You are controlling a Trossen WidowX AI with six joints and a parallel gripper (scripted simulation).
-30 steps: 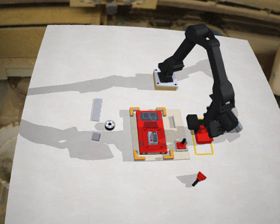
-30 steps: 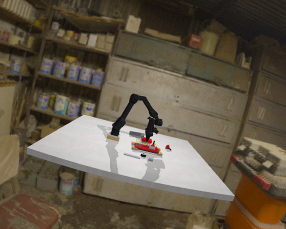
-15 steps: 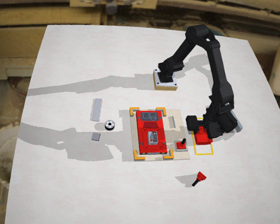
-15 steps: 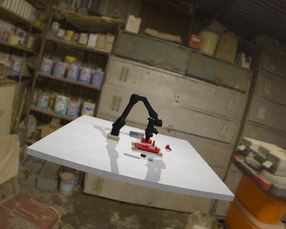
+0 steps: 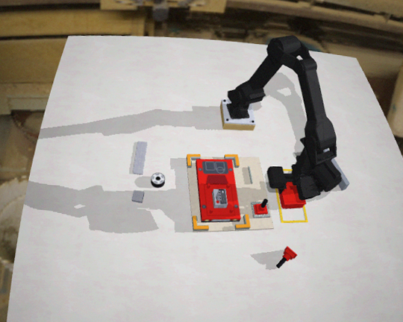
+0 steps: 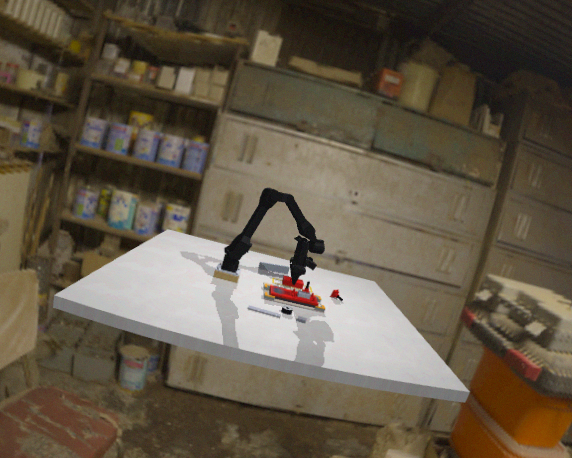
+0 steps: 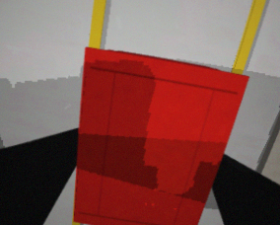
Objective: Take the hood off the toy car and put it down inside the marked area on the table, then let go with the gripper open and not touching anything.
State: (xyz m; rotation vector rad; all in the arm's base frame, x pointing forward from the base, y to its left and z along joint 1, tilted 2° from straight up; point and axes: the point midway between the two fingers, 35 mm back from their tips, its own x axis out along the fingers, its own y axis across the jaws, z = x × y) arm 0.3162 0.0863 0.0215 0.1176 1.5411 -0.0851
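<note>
Now: the red hood right at my gripper tip. The rest, counted from my gripper tip: black-and-silver wheel 38 cm to the right, 10 cm behind; then small grey square 45 cm to the right, 5 cm behind, 1 cm below.
</note>
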